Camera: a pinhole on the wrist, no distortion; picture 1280 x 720 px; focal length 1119.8 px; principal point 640.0 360.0 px. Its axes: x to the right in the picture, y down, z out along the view. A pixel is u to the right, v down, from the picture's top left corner.
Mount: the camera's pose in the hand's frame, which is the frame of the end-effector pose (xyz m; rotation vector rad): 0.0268 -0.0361 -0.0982 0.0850 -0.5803 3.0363
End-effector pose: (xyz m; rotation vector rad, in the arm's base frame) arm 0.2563 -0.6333 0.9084 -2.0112 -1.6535 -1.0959
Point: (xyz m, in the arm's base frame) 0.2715 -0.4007 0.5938
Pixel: 928 149
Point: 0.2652 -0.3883 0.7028
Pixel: 718 131
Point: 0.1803 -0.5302 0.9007
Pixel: 435 400
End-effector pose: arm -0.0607 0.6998 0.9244 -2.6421 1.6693 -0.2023
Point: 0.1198 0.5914 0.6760
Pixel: 340 97
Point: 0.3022 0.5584 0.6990
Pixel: 86 480
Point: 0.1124 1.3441 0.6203
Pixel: outside the picture
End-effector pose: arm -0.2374 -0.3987 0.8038 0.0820 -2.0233 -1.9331
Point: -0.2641 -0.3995 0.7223
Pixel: 861 432
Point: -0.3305 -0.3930 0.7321
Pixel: 340 337
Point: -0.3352 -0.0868 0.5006
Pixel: 865 555
